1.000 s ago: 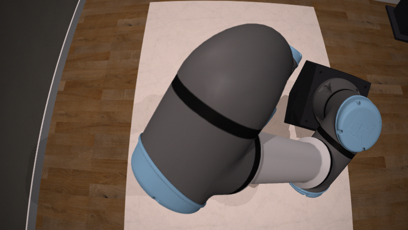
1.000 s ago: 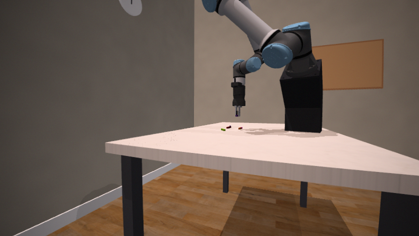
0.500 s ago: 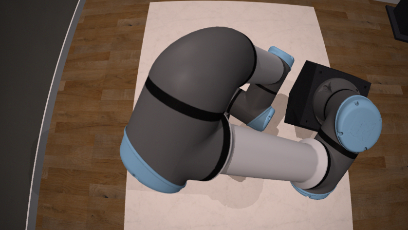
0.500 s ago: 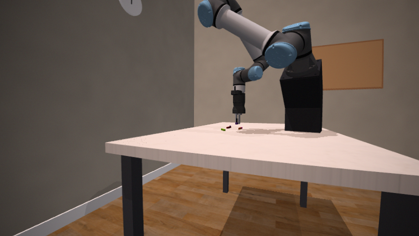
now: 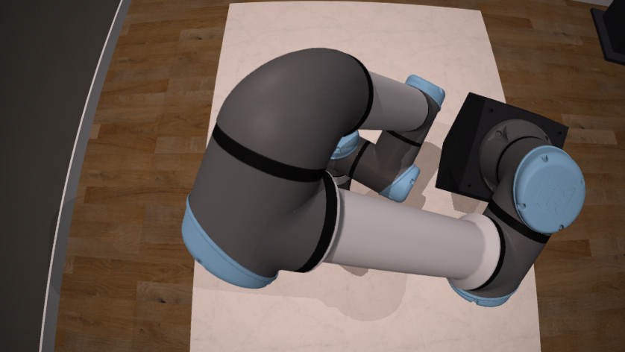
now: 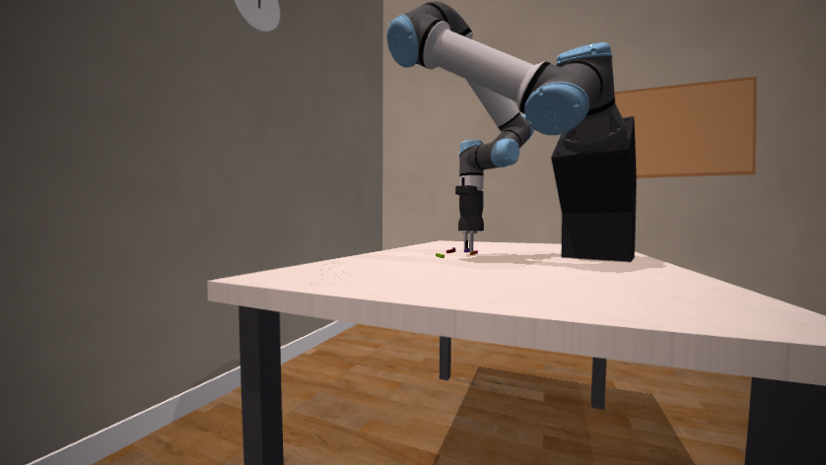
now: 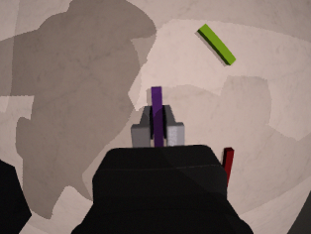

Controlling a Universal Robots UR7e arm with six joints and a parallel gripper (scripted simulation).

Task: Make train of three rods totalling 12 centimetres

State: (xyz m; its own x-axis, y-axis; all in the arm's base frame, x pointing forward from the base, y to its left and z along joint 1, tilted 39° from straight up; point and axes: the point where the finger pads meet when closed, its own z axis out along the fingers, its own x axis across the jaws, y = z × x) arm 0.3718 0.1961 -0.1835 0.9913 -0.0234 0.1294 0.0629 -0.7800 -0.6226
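Right now the purple rod is 10 mm below my hand. From my hand the other things lie so: magenta rod 80 mm to the right, 30 mm below, 10 mm ahead; then orange rod 50 mm to the right, 30 mm below; then lime rod 80 mm to the left, 60 mm ahead, 30 mm below.
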